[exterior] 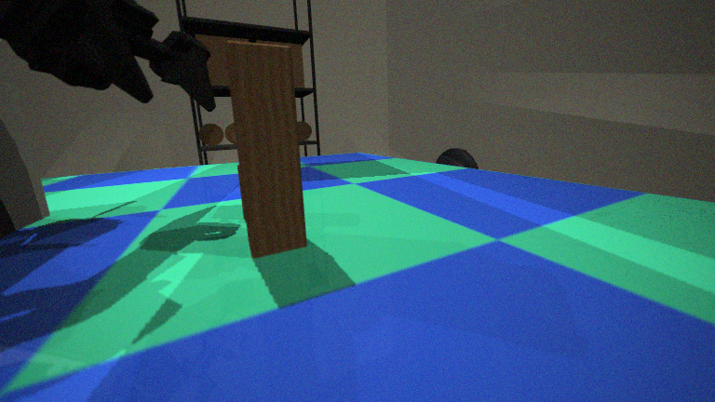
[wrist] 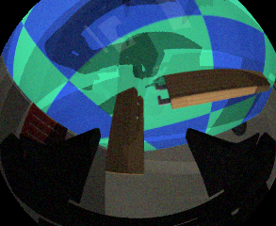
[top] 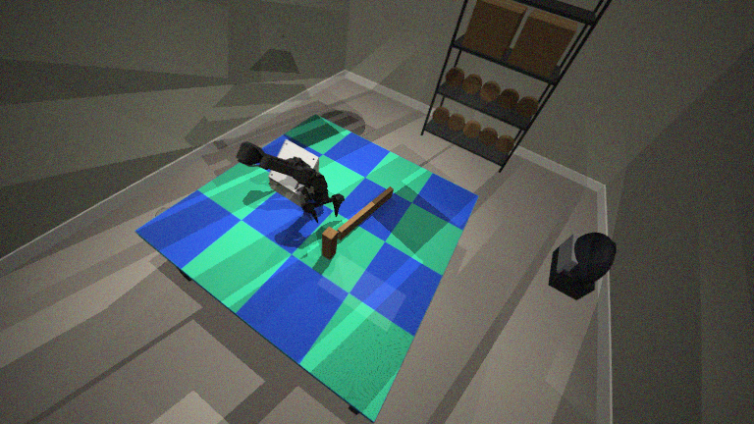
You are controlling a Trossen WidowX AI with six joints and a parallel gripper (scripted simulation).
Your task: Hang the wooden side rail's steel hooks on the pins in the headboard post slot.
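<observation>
Now: the wooden headboard post 7 cm ahead of my gripper tip, 6 cm to the right of it and 6 cm below it.
</observation>
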